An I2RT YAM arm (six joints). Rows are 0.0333 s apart.
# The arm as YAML. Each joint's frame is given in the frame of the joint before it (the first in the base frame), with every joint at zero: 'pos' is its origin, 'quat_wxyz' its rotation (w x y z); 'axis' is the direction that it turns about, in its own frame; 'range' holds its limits. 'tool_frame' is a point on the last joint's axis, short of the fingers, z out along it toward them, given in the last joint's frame.
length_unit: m
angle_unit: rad
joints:
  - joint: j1
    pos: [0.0, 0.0, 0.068]
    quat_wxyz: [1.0, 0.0, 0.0, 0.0]
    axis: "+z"
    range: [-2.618, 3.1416]
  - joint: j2
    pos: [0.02, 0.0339, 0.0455]
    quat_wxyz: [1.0, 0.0, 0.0, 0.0]
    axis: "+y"
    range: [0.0, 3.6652]
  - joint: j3
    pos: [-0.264, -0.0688, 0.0]
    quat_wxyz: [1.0, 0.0, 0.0, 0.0]
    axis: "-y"
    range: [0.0, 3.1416]
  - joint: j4
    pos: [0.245, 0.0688, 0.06]
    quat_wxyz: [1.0, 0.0, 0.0, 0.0]
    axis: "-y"
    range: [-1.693, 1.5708]
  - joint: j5
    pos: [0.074, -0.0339, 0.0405]
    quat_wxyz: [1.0, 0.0, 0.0, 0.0]
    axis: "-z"
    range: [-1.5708, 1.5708]
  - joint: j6
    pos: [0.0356, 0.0, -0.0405]
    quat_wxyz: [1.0, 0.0, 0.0, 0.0]
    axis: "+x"
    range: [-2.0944, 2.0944]
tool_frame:
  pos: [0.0, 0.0, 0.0]
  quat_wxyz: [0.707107, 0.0, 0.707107, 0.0]
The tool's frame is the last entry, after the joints.
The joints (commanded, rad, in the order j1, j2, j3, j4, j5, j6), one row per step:
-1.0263, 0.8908, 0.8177, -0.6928, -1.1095, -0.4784
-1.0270, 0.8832, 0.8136, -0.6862, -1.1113, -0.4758
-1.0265, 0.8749, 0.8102, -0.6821, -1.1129, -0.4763
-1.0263, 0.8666, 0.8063, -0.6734, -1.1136, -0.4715
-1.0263, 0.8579, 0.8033, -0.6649, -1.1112, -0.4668
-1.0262, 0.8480, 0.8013, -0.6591, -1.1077, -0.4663
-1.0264, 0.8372, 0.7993, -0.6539, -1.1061, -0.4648
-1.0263, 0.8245, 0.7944, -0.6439, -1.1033, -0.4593
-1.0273, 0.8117, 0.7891, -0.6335, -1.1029, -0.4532
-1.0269, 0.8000, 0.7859, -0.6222, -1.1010, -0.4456
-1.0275, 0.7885, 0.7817, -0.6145, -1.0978, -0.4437
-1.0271, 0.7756, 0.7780, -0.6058, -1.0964, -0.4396
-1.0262, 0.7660, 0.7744, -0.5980, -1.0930, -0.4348
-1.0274, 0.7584, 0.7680, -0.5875, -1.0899, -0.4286
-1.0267, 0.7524, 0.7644, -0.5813, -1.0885, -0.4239
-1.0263, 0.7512, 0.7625, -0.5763, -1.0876, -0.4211
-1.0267, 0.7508, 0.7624, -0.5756, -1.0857, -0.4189
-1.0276, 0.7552, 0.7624, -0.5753, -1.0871, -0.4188
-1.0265, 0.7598, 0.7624, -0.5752, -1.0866, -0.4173
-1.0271, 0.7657, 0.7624, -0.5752, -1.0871, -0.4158
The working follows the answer.
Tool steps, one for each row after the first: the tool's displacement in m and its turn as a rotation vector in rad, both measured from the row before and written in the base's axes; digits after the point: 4 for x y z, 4 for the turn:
-0.0006, 0.0009, 0.0003, -0.0056, -0.0058, -0.0002
-0.0006, 0.0013, 0.0004, -0.0076, -0.0057, 0.0018
-0.0005, 0.0010, 0.0006, -0.0065, -0.0063, -0.0007
-0.0006, 0.0009, 0.0008, -0.0086, -0.0051, -0.0032
-0.0008, 0.0012, 0.0011, -0.0124, -0.0051, -0.0027
-0.0009, 0.0014, 0.0012, -0.0111, -0.0061, -0.0019
-0.0010, 0.0015, 0.0009, -0.0109, -0.0068, -0.0036
-0.0011, 0.0015, 0.0008, -0.0097, -0.0081, -0.0030
-0.0008, 0.0014, 0.0013, -0.0103, -0.0081, -0.0032
-0.0010, 0.0014, 0.0007, -0.0120, -0.0059, -0.0037
-0.0010, 0.0017, 0.0011, -0.0118, -0.0080, -0.0018
-0.0006, 0.0012, 0.0006, -0.0082, -0.0049, -0.0031
-0.0006, 0.0005, -0.0003, -0.0050, -0.0038, -0.0054
-0.0003, 0.0007, 0.0001, -0.0032, -0.0032, -0.0017
0.0001, 0.0000, -0.0001, -0.0012, -0.0015, -0.0011
-0.0001, -0.0001, 0.0000, 0.0007, 0.0006, -0.0026
0.0004, -0.0008, -0.0005, 0.0040, 0.0015, 0.0003
0.0006, -0.0007, -0.0006, 0.0052, 0.0027, 0.0003
0.0005, -0.0010, -0.0008, 0.0066, 0.0030, -0.0006

Tool pose at each row, in the base's axes (x y z in m, rotation vector in rad; rounded; the steps above come from the unrounded poses):
0.1140, -0.1268, 0.2984, 0.0304, 1.8950, 0.2960
0.1134, -0.1259, 0.2987, 0.0260, 1.8900, 0.2904
0.1127, -0.1246, 0.2992, 0.0183, 1.8855, 0.2842
0.1122, -0.1236, 0.2998, 0.0137, 1.8801, 0.2774
0.1116, -0.1227, 0.3006, 0.0101, 1.8760, 0.2670
0.1108, -0.1215, 0.3017, 0.0035, 1.8725, 0.2533
0.1099, -0.1201, 0.3029, -0.0031, 1.8677, 0.2414
0.1089, -0.1185, 0.3037, -0.0081, 1.8621, 0.2284
0.1078, -0.1170, 0.3045, -0.0128, 1.8550, 0.2169
0.1070, -0.1157, 0.3059, -0.0178, 1.8480, 0.2048
0.1060, -0.1143, 0.3066, -0.0233, 1.8433, 0.1909
0.1051, -0.1126, 0.3077, -0.0306, 1.8364, 0.1784
0.1044, -0.1114, 0.3083, -0.0338, 1.8323, 0.1685
0.1038, -0.1108, 0.3080, -0.0327, 1.8289, 0.1600
0.1035, -0.1101, 0.3081, -0.0337, 1.8260, 0.1558
0.1035, -0.1101, 0.3080, -0.0337, 1.8246, 0.1538
0.1035, -0.1102, 0.3080, -0.0308, 1.8251, 0.1527
0.1038, -0.1110, 0.3075, -0.0281, 1.8263, 0.1566
0.1044, -0.1116, 0.3069, -0.0246, 1.8286, 0.1616
0.1049, -0.1127, 0.3061, -0.0192, 1.8310, 0.1674

